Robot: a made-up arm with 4 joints.
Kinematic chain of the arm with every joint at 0, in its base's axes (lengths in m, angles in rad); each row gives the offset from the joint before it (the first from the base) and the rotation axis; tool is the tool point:
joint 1: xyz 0 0 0.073 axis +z
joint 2: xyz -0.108 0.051 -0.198 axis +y
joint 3: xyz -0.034 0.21 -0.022 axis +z
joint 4: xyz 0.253 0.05 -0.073 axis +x
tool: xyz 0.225 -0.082 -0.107
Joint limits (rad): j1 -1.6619..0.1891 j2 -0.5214..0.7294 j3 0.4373..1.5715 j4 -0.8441..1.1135
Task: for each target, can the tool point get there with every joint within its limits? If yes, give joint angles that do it. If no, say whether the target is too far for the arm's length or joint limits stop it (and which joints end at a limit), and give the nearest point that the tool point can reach.
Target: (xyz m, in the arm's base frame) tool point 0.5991 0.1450 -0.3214
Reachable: yes | joints -0.9357 -0.0699 0.6987 0.2722
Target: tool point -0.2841 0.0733 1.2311
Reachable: no: too far | nearest point 0.2428 0.4404 0.0007 | short by 1.388 m
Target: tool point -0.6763 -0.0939 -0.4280
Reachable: no: joint limits stop it (at a limit: joint 1, joint 3, joint 4) | nearest point -0.4704 0.6623 -0.2462 | short by 0.805 m
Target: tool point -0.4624 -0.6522 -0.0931
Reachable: no: joint limits stop it (at a limit: joint 1, joint 3) | nearest point 0.3547 -0.3734 -0.1071 | short by 0.863 m
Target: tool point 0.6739 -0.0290 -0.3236
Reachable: yes | joints -1.4650 0.0835 1.1179 -0.2294
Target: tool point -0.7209 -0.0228 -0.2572
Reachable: no: joint limits stop it (at a limit: joint 1, joint 2, joint 3, joint 4) | nearest point -0.4918 0.6582 -0.1899 | short by 0.722 m
